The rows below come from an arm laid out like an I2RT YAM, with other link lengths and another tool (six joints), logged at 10 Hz.
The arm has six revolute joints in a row. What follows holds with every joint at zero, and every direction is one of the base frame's.
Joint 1 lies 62.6 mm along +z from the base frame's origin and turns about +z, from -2.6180 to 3.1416 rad.
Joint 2 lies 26.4 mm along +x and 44.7 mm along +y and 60.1 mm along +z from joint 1 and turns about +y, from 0.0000 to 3.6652 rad.
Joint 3 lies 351.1 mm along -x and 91.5 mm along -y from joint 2 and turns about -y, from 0.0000 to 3.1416 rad.
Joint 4 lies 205.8 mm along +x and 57.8 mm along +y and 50.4 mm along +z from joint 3 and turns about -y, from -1.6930 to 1.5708 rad.
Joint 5 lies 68.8 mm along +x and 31.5 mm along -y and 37.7 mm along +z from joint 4 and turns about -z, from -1.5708 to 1.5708 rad.
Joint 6 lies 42.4 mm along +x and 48.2 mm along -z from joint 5 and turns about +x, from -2.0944 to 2.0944 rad.
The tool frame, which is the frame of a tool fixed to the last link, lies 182.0 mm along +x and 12.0 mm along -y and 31.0 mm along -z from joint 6; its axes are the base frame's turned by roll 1.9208, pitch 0.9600 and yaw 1.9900 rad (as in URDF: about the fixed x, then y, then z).
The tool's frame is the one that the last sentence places.
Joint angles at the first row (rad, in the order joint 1, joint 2, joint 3, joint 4, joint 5, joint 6):
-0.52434, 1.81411, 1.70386, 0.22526, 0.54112, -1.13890
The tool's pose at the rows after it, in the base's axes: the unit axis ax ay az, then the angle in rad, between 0 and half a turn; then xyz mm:
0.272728 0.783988 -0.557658 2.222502 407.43 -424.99 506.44
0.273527 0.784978 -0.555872 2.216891 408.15 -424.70 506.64
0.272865 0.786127 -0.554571 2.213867 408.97 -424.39 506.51
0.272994 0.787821 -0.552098 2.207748 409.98 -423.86 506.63
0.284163 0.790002 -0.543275 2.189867 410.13 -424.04 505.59
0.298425 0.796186 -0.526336 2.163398 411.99 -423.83 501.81
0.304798 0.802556 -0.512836 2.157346 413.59 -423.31 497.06
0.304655 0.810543 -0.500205 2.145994 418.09 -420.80 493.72
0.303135 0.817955 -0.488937 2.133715 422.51 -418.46 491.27
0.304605 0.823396 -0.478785 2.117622 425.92 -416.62 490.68
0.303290 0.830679 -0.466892 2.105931 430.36 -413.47 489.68
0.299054 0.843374 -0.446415 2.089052 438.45 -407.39 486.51
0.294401 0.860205 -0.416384 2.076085 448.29 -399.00 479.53
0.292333 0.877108 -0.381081 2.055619 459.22 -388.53 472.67
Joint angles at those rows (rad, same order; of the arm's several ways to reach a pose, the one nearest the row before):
-0.52434, 1.81411, 1.70386, 0.22527, 0.53769, -1.13775
-0.52434, 1.81411, 1.70499, 0.22451, 0.53425, -1.13203
-0.52434, 1.81411, 1.70538, 0.22336, 0.53044, -1.12936
-0.52433, 1.81372, 1.70690, 0.22069, 0.52510, -1.12287
-0.52511, 1.81372, 1.70958, 0.21573, 0.52356, -1.09045
-0.52663, 1.81371, 1.71109, 0.20390, 0.51366, -1.03818
-0.52701, 1.81373, 1.71569, 0.18026, 0.50641, -1.00576
-0.52473, 1.81373, 1.71913, 0.16307, 0.48999, -0.98135
-0.52357, 1.81373, 1.72178, 0.15051, 0.47132, -0.96113
-0.52318, 1.81373, 1.72640, 0.14208, 0.45568, -0.93938
-0.52051, 1.81373, 1.73593, 0.12301, 0.43852, -0.91917
-0.51481, 1.81372, 1.74621, 0.09555, 0.40875, -0.88827
-0.50716, 1.81373, 1.75764, 0.05361, 0.37176, -0.84554
-0.49726, 1.81333, 1.76565, 0.01926, 0.33169, -0.79328

